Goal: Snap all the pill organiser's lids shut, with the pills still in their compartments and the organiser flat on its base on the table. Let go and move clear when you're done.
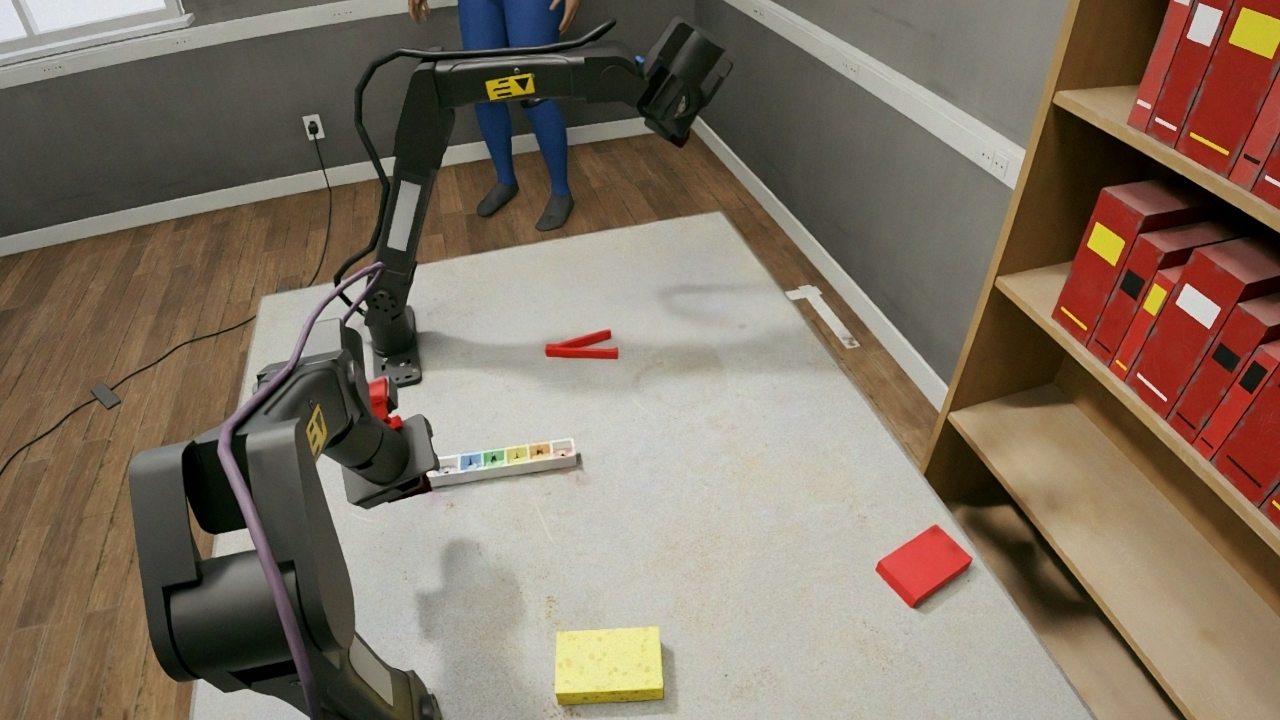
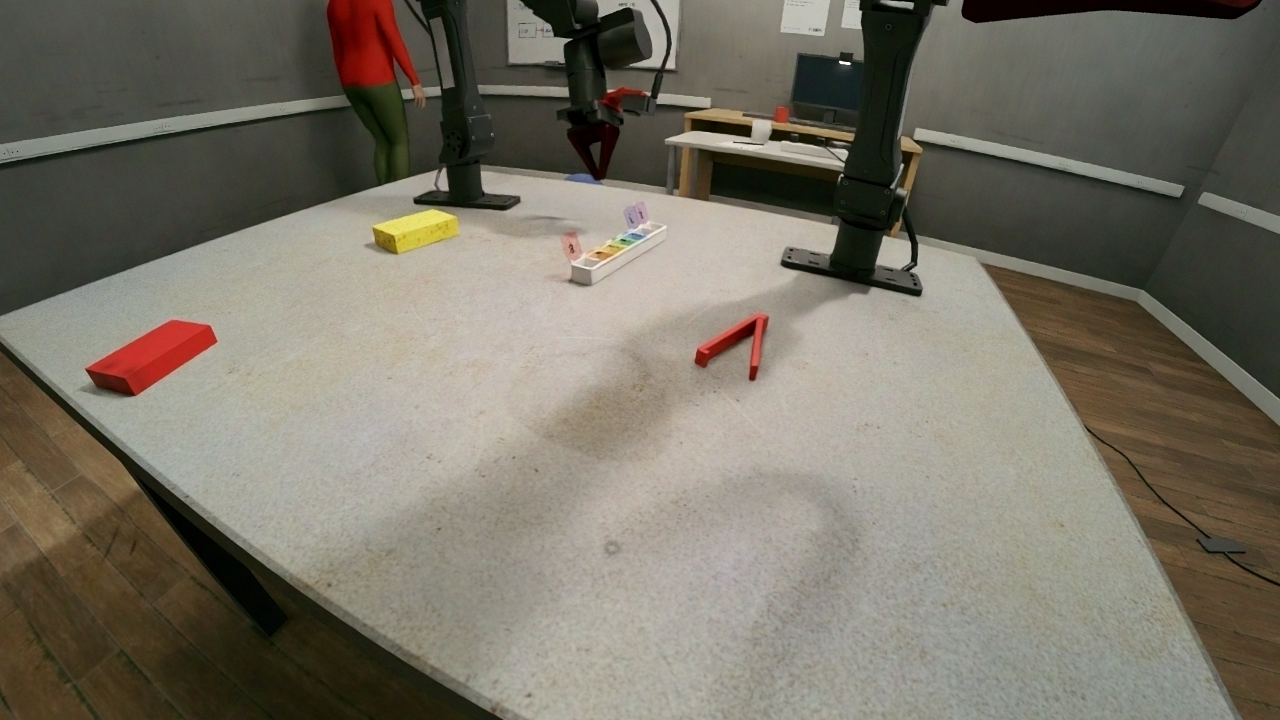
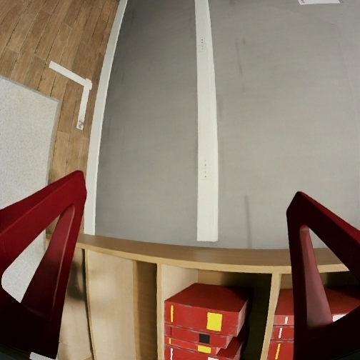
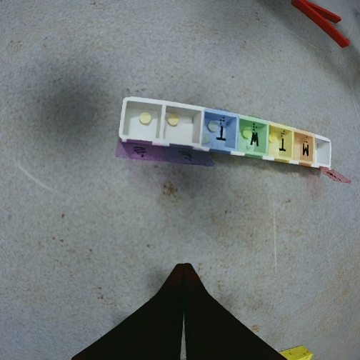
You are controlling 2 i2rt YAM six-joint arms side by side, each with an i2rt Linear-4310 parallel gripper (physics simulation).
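Frame: origin at the left arm's base, x back, y left, z down, level; millimetres.
Seen in the pictures: left gripper, fingertip midpoint: (image 1: 702, 92); right gripper, fingertip midpoint: (image 1: 428, 486) (image 2: 599, 180); left arm's base, origin of the base link: (image 1: 395, 348) (image 2: 849, 272); right arm's base, origin of the base link: (image 2: 466, 202).
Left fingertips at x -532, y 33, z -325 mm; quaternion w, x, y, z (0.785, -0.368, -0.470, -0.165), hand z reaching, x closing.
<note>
Offsets run from my left fingertips to a thing's top centre.
The white pill organiser @[dy -345, dx +418, dz +271 mm] (image 1: 519, 471) (image 2: 617, 260) (image 4: 187, 131) lies flat on the table. Its blue, green, yellow and orange lids look down. Two purple lids @[dy -353, dx +479, dz +271 mm] (image 2: 636, 214) (image 4: 140, 150) at one end and the pink lid @[dy -372, dx +330, dz +271 mm] (image 2: 571, 246) (image 4: 336, 175) at the other stand open. Pale pills (image 4: 145, 118) show in the two compartments beside the purple lids; whether the pink-lid compartment holds one is unclear. My right gripper (image 2: 598, 177) (image 4: 183, 272) is shut and empty, above the table on the open-lid side of the organiser. My left gripper (image 3: 192, 192) is open and empty, raised far from the organiser.
A yellow sponge @[dy -650, dx +354, dz +296 mm] (image 1: 608, 662) (image 2: 416, 231) (image 4: 298, 354), a red block @[dy -657, dx -21, dz +305 mm] (image 1: 924, 565) (image 2: 152, 356) and a red V-shaped object @[dy -135, dx +244, dz +309 mm] (image 1: 586, 352) (image 2: 733, 338) (image 4: 320, 22) lie on the table. A bookshelf (image 1: 1096, 102) (image 3: 175, 252) with red binders stands beyond one table edge.
</note>
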